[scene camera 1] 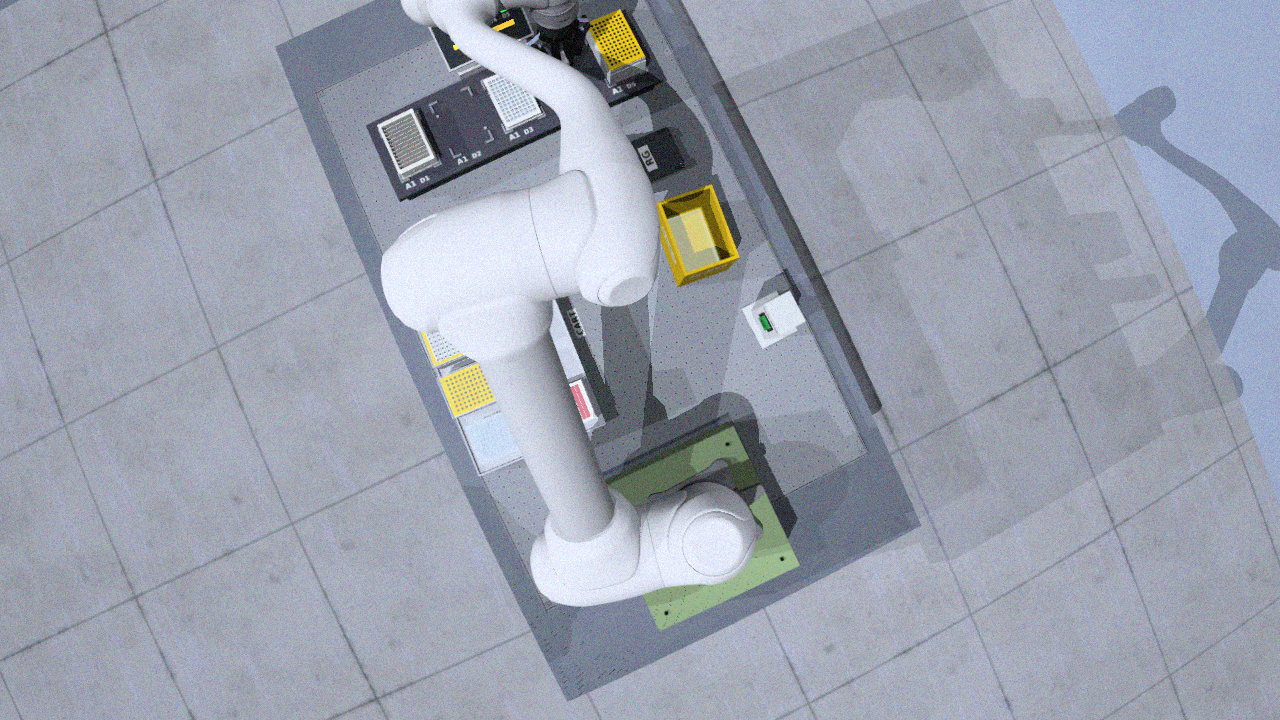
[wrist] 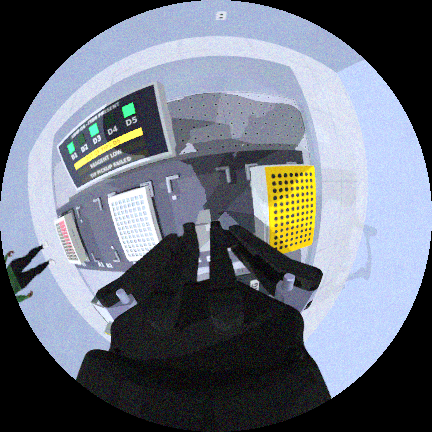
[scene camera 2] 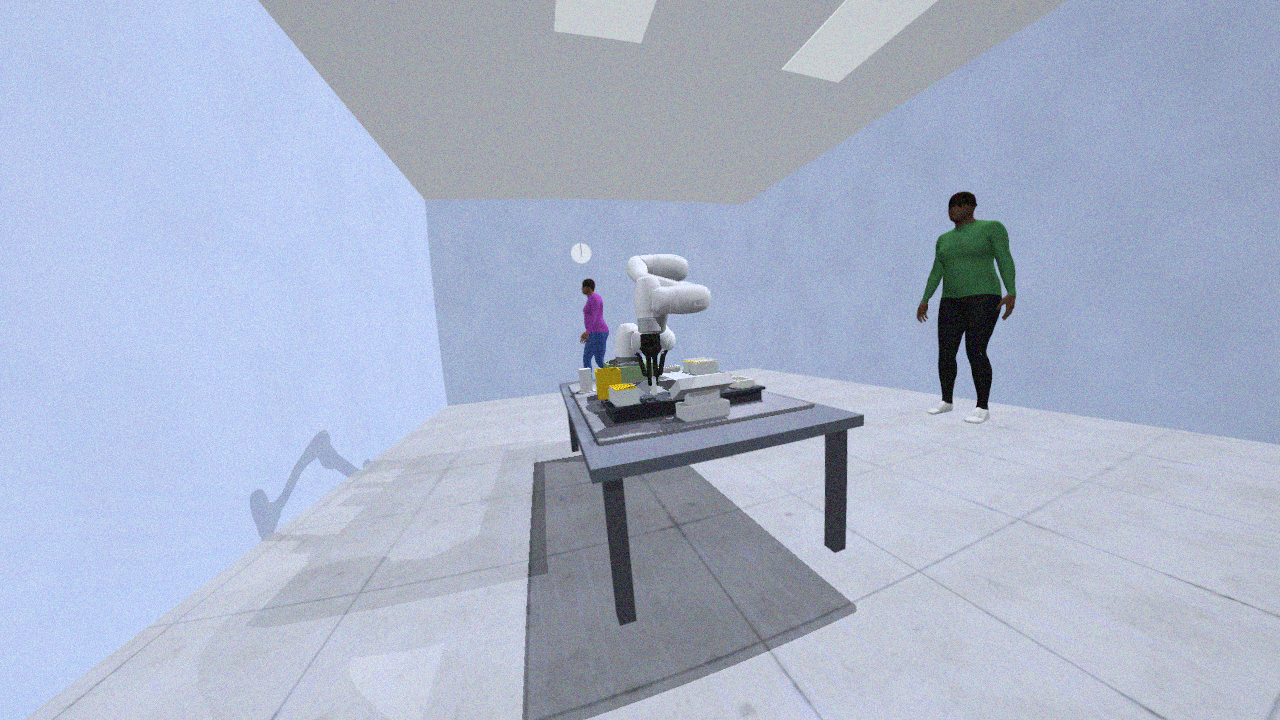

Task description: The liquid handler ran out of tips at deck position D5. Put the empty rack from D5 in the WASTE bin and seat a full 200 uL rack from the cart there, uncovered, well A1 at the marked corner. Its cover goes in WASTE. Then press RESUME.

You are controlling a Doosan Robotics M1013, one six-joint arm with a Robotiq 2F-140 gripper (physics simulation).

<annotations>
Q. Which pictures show my gripper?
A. Scene camera 1, the wrist view and scene camera 2: all of them.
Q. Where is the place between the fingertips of my gripper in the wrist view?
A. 205, 219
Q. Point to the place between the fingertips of my gripper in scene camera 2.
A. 653, 394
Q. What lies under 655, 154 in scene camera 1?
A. A dark plate marked RG.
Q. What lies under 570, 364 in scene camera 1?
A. A cart surface.
</annotations>
